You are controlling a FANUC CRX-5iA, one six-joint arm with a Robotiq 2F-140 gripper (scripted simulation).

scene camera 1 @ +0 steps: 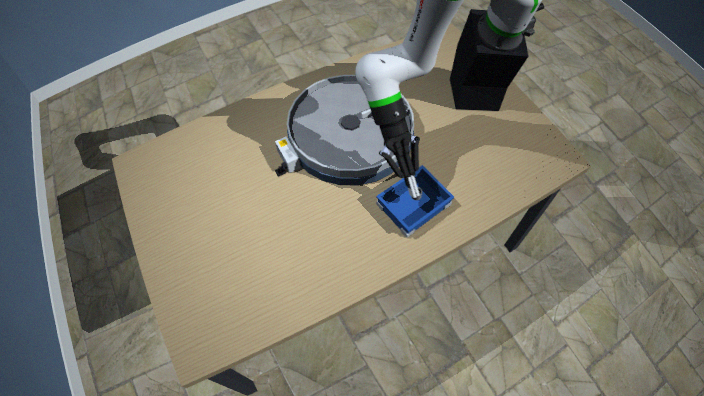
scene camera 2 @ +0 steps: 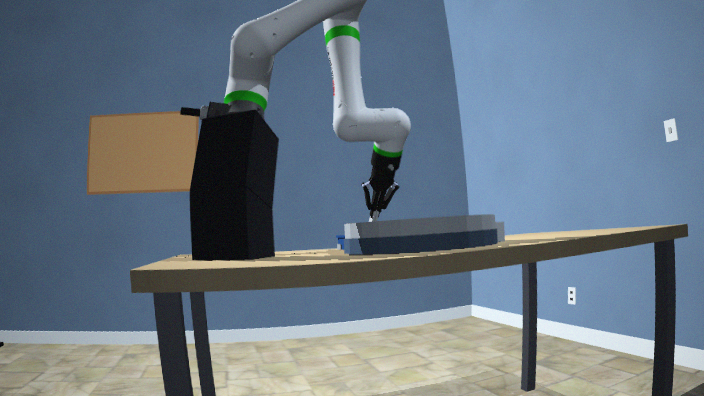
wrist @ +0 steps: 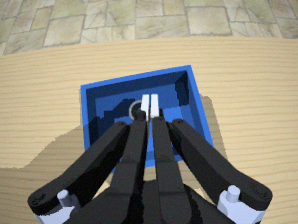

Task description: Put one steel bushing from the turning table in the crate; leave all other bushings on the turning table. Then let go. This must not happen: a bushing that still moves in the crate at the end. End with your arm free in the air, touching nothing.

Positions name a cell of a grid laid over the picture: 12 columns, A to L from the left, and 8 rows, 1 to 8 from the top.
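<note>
My gripper (scene camera 1: H4), (scene camera 2: G5), (wrist: G4), in sight. Blue crate (scene camera 1: H5), (wrist: E4), visible too.
</note>
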